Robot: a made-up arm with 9 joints. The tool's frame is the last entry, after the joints.
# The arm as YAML. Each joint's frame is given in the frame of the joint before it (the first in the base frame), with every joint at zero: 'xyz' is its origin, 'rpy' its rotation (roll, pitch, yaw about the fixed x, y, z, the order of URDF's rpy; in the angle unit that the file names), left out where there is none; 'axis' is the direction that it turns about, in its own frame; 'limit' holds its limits. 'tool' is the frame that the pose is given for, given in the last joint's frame.
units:
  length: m
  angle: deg
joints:
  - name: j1
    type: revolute
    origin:
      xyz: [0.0, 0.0, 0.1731]
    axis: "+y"
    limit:
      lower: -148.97
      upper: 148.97
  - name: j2
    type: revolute
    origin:
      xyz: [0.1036, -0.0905, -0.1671]
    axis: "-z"
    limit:
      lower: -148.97
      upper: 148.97
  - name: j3
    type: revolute
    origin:
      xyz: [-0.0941, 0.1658, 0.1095]
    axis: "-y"
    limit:
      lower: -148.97
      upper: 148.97
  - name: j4
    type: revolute
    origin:
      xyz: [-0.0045, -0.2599, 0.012]
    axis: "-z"
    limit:
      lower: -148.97
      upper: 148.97
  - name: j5
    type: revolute
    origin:
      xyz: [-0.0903, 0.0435, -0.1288]
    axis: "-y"
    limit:
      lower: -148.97
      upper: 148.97
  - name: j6
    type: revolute
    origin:
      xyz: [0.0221, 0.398, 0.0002]
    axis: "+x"
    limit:
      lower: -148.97
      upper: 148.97
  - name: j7
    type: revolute
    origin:
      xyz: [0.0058, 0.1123, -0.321]
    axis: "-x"
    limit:
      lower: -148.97
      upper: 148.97
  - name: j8
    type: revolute
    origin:
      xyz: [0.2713, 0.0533, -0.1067]
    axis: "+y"
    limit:
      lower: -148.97
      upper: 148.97
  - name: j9
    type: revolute
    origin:
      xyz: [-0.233, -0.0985, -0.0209]
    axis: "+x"
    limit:
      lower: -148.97
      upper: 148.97
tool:
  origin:
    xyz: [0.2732, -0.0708, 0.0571]
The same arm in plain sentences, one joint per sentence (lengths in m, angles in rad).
The arm has nine revolute joints in a row. What follows holds with every joint at zero, and every direction is one of the base frame's.
The first joint sits 0.1731 m along +z from the base frame's origin and turns about +y, from -2.6 to 2.6 rad.
The second joint sits 0.1036 m along +x and 0.0905 m along -y and 0.1671 m along -z from the first joint and turns about -z, from -2.6 to 2.6 rad.
The third joint sits 0.0941 m along -x and 0.1658 m along +y and 0.1095 m along +z from the second joint and turns about -y, from -2.6 to 2.6 rad.
The fourth joint sits 0.0045 m along -x and 0.2599 m along -y and 0.012 m along +z from the third joint and turns about -z, from -2.6 to 2.6 rad.
The fifth joint sits 0.0903 m along -x and 0.0435 m along +y and 0.1288 m along -z from the fourth joint and turns about -y, from -2.6 to 2.6 rad.
The sixth joint sits 0.0221 m along +x and 0.398 m along +y and 0.0002 m along +z from the fifth joint and turns about +x, from -2.6 to 2.6 rad.
The seventh joint sits 0.0058 m along +x and 0.1123 m along +y and 0.321 m along -z from the sixth joint and turns about -x, from -2.6 to 2.6 rad.
The eighth joint sits 0.2713 m along +x and 0.0533 m along +y and 0.1067 m along -z from the seventh joint and turns about +y, from -2.6 to 2.6 rad.
The ninth joint sits 0.233 m along -x and 0.0985 m along -y and 0.0209 m along -z from the eighth joint and turns about +x, from -2.6 to 2.6 rad.
The tool frame, which is the frame that the pose is given for, sits 0.2732 m along +x and 0.0708 m along -y and 0.0571 m along +z from the ninth joint; its axes are parallel to the base frame's.

